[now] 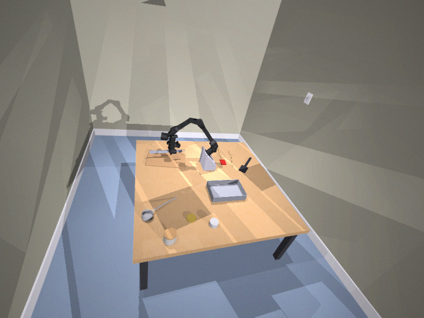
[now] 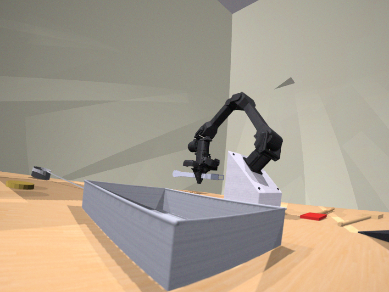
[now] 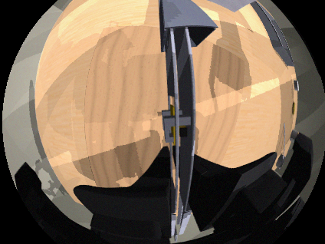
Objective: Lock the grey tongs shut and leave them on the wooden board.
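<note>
The wooden board is 6 cm below my gripper tip and 4 cm to the right of it. From my gripper tip the other things lie so: red spatula: 54 cm to the left, 7 cm behind, 6 cm below; roasting tin: 47 cm to the left, 43 cm ahead, 4 cm below; yellow disc: 70 cm ahead, 14 cm to the left, 6 cm below.
</note>
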